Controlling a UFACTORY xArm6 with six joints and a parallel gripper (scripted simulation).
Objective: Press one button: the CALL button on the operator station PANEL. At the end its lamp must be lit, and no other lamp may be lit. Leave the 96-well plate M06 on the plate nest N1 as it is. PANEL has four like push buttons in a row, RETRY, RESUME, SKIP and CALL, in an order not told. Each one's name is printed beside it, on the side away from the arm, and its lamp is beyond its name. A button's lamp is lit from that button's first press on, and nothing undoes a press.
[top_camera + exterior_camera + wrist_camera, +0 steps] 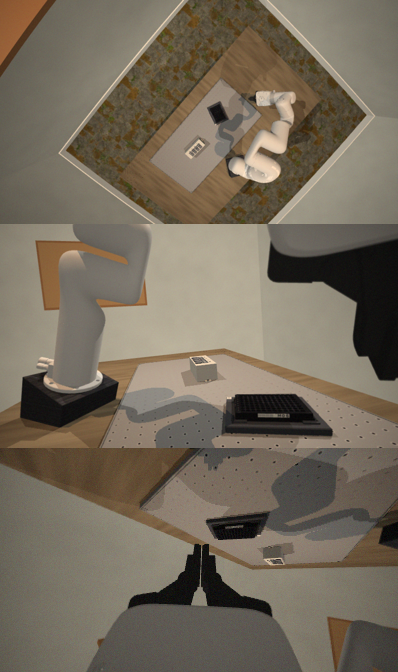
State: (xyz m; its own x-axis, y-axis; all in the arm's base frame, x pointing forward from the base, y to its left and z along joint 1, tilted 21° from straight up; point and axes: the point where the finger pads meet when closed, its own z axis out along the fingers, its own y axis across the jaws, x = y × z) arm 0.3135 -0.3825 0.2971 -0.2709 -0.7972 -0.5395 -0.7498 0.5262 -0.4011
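My hand is 240 mm to the right of the black 96-well plate M06, 160 mm above it and 60 mm short of it. Also, from my hand: dark plate nest N1: 240 mm to the left, 170 mm below, 60 mm ahead.
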